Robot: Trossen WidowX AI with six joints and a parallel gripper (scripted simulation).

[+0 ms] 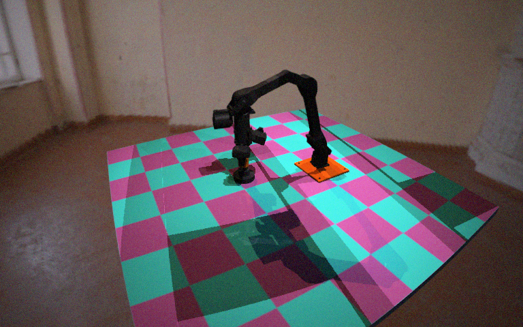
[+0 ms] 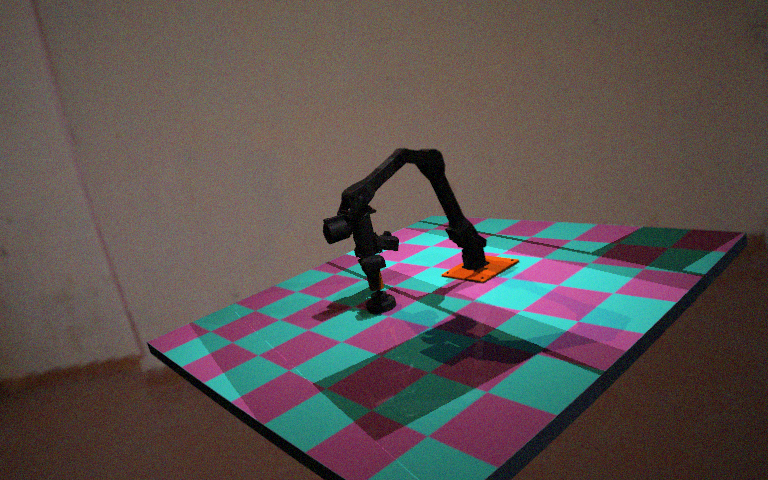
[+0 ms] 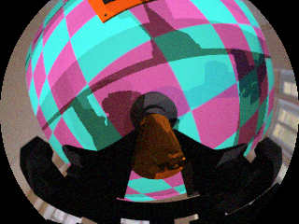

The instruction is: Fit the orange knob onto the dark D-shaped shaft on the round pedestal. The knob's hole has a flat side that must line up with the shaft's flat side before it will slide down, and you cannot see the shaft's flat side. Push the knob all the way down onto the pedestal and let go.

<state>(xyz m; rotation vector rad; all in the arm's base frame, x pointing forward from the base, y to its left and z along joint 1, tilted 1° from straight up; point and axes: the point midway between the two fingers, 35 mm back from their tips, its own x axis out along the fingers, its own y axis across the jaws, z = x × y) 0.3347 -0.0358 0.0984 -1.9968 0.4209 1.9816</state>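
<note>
Now: gripper tip 2 cm below the orange knob. Also, from my gripper tip: round pedestal (4 cm below).
</note>
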